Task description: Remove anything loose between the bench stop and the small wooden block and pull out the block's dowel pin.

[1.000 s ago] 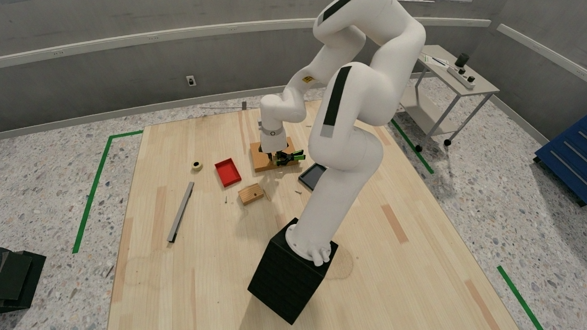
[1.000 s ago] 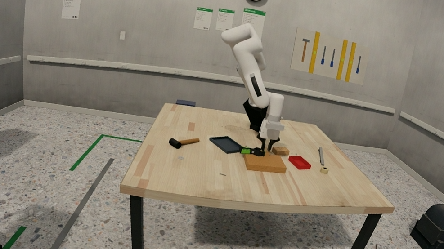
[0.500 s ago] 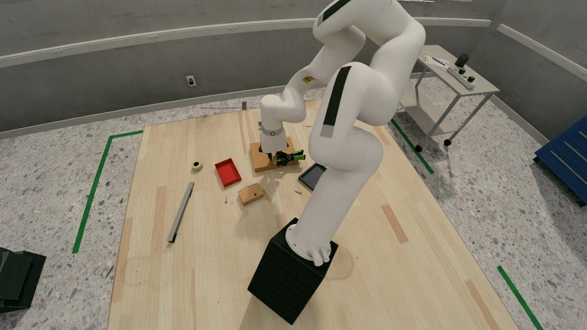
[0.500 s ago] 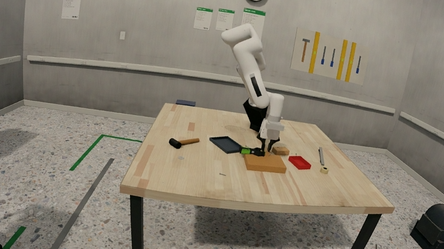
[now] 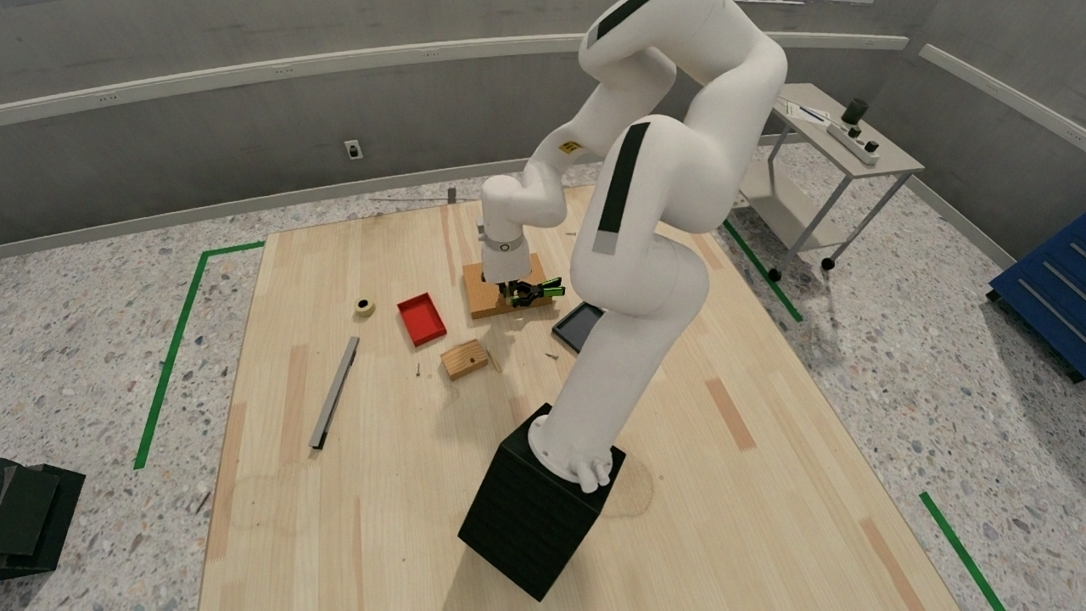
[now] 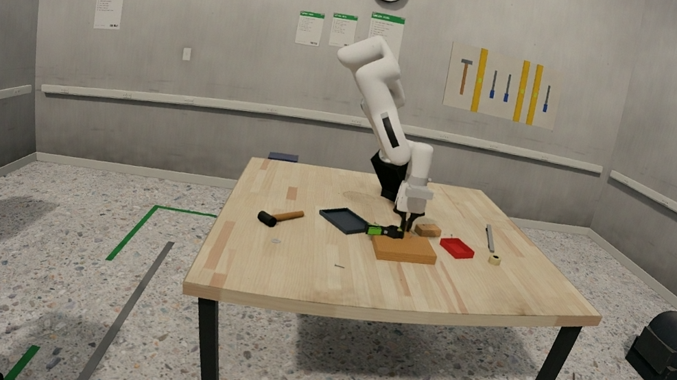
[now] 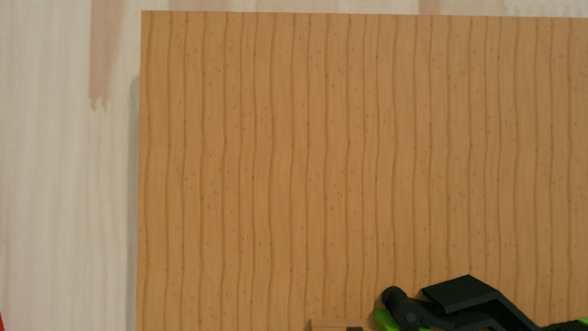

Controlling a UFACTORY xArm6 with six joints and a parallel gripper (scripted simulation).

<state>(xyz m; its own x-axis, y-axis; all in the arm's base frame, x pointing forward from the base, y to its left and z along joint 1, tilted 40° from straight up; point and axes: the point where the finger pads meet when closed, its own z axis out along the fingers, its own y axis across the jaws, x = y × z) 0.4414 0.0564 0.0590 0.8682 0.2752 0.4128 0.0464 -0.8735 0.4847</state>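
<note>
My hand is 2 cm above the dowel pin. From my hand the other things lie so: small wooden block: 4 cm below; red tray: 21 cm to the left, 7 cm below; thin dowel: 14 cm behind, 6 cm to the left, 7 cm below.
</note>
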